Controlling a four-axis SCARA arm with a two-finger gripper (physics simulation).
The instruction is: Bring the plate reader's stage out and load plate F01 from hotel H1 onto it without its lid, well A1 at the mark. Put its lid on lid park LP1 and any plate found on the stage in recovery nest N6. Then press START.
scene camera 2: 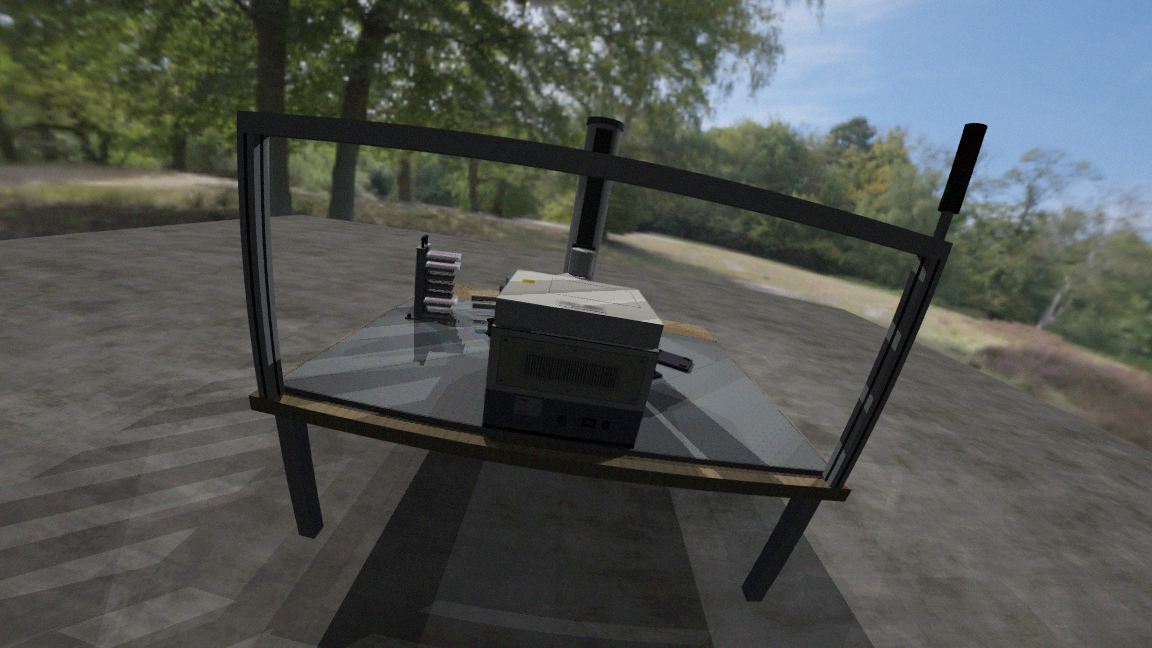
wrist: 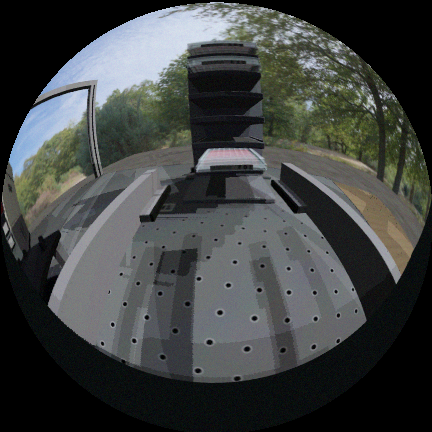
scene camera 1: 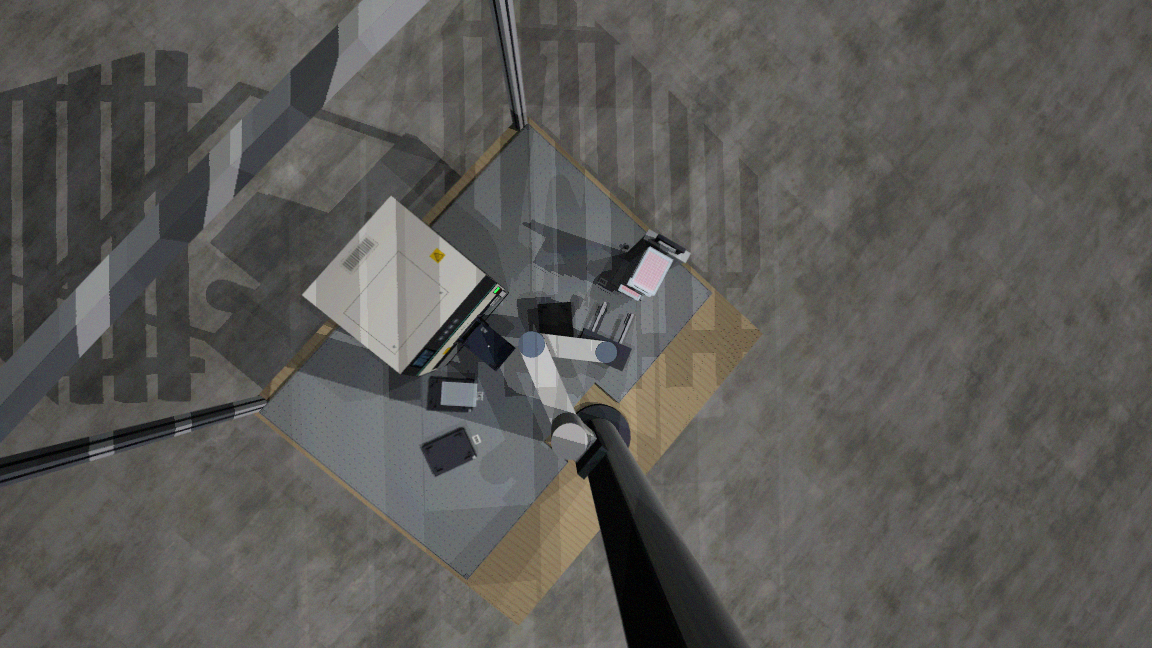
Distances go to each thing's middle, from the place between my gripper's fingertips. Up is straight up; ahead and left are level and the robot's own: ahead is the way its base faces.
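Labels:
Dark stage [scene camera 1: 494, 356]: my hand 6 cm below it, 27 cm short of it, 40 cm to the right of it. From my hand: nest labelled N6 [scene camera 1: 455, 449], 6 cm below, 11 cm ahead, 80 cm to the left; nest labelled LP1 [scene camera 1: 435, 384], 6 cm below, 25 cm ahead, 65 cm to the left; frame post [scene camera 2: 253, 140], 21 cm above, 74 cm ahead, 29 cm to the right.

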